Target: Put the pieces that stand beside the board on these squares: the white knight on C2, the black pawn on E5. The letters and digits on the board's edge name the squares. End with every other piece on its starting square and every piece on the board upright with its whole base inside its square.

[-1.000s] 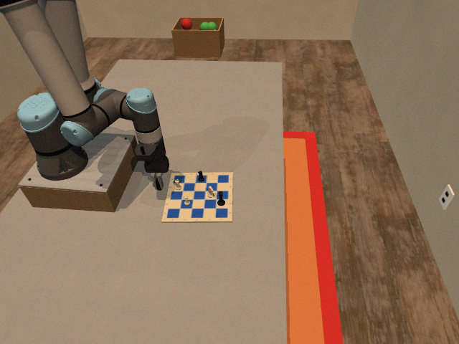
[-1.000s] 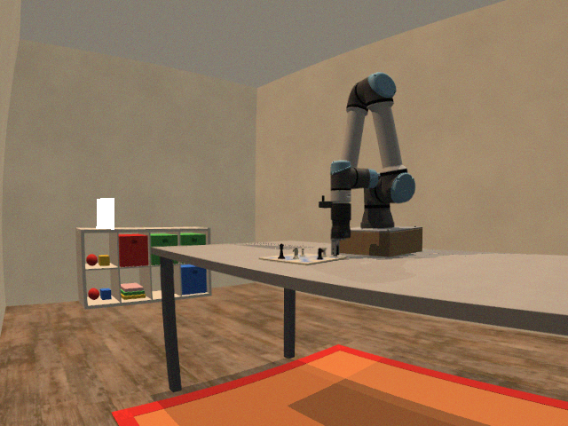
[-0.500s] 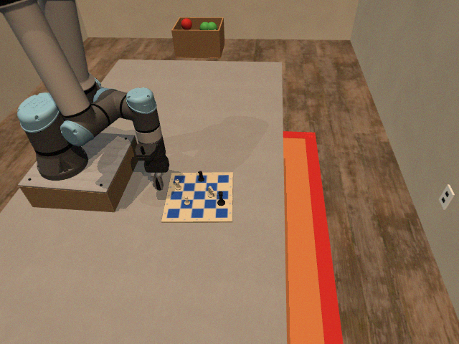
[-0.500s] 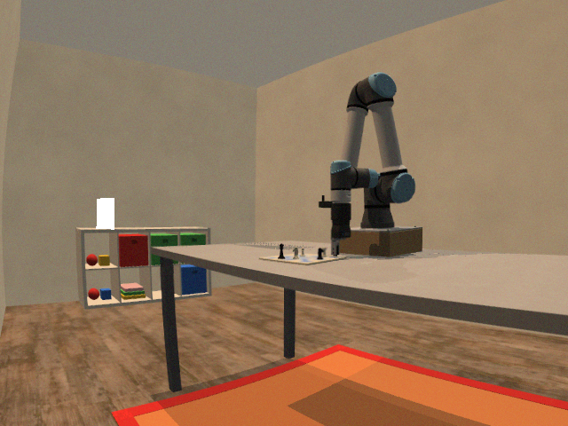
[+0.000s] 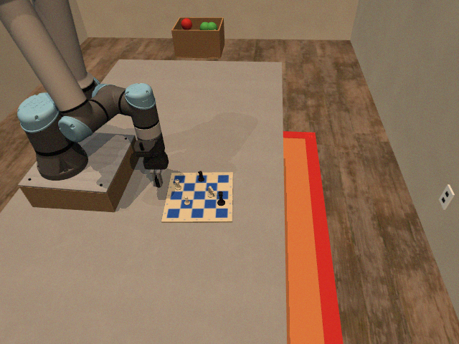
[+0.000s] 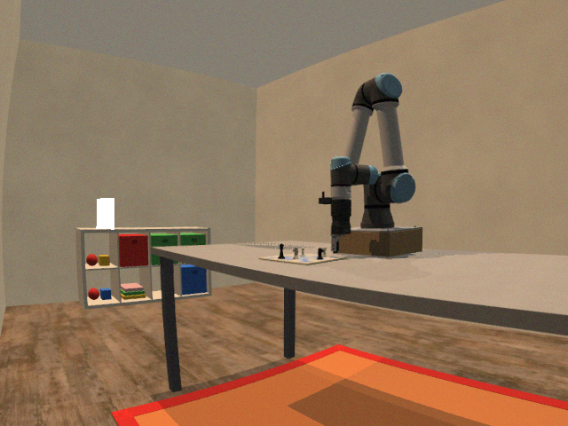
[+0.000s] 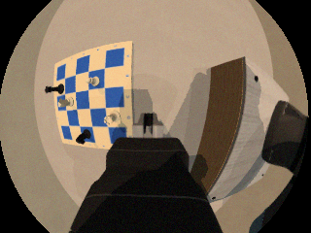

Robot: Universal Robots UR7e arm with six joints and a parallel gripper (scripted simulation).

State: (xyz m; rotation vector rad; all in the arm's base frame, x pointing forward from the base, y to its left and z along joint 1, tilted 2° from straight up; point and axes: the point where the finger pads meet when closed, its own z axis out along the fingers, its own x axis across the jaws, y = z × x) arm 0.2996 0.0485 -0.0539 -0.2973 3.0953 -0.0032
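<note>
Now: the chessboard 14 cm ahead of my hand, 1 cm to the right of it and 4 cm below it. Also, from my hand: white knight 18 cm ahead, 2 cm below; then black pawn 1 cm below; then white pawn 12 cm ahead, 5 cm to the right, 2 cm below.
</note>
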